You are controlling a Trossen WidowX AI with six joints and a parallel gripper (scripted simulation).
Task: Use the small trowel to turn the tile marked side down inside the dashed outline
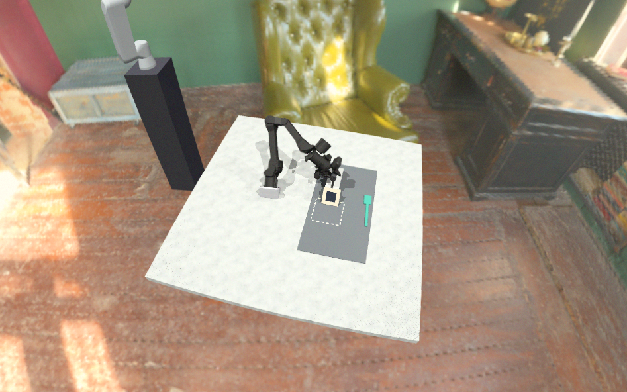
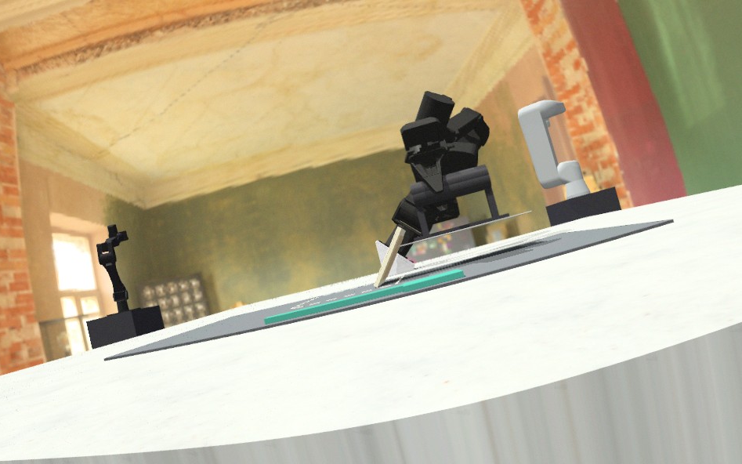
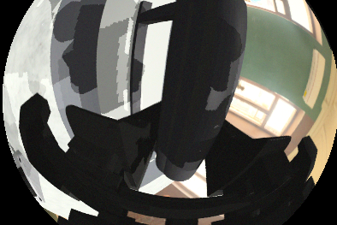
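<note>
Right now my gripper tip is 90 mm to the left of the cream tile, 60 mm above it and 30 mm past it. The rest, counted from my gripper tip: black-handled float 30 mm behind, 10 mm below; teal trowel 170 mm ahead, 120 mm to the right, 90 mm below; grey mat 120 mm to the right, 120 mm below, 30 mm ahead.
</note>
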